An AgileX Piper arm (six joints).
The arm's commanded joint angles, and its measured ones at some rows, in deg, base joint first. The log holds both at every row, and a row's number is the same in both.
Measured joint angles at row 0:
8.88, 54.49, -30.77, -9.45, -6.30, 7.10
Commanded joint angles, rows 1 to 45:
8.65, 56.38, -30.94, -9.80, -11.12, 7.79
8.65, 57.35, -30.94, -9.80, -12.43, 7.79
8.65, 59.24, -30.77, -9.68, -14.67, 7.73
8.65, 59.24, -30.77, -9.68, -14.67, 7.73
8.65, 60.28, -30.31, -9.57, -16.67, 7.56
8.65, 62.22, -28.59, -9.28, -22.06, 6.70
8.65, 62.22, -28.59, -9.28, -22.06, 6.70
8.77, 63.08, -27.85, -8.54, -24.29, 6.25
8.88, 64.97, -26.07, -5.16, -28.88, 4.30
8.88, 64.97, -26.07, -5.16, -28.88, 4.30
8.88, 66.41, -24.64, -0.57, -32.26, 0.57
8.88, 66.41, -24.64, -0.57, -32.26, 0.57
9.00, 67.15, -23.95, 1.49, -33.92, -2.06
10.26, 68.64, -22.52, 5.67, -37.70, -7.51
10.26, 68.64, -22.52, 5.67, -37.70, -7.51
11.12, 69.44, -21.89, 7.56, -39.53, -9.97
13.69, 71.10, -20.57, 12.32, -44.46, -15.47
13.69, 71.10, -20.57, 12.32, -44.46, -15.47
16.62, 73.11, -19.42, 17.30, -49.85, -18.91
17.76, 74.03, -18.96, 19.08, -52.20, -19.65
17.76, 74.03, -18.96, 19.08, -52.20, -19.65
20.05, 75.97, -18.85, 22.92, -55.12, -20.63
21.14, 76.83, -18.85, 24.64, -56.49, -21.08
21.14, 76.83, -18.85, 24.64, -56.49, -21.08
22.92, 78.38, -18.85, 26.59, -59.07, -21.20
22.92, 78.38, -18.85, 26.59, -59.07, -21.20
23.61, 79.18, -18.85, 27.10, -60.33, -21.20
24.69, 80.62, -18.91, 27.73, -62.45, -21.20
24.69, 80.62, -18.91, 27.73, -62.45, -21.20
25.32, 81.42, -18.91, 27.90, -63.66, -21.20
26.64, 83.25, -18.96, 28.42, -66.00, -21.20
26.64, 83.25, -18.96, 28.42, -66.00, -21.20
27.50, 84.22, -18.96, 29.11, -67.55, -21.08
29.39, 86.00, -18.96, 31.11, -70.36, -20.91
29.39, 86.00, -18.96, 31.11, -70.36, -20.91
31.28, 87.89, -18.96, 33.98, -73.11, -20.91
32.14, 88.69, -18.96, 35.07, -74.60, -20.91
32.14, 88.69, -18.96, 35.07, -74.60, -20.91
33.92, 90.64, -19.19, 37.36, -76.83, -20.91
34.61, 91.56, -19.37, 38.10, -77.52, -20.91
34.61, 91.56, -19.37, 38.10, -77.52, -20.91
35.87, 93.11, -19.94, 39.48, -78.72, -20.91
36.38, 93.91, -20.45, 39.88, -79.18, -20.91
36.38, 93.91, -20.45, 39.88, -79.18, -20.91
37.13, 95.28, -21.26, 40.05, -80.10, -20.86
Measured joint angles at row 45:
35.98, 93.85, -19.82, 39.36, -68.93, -20.51
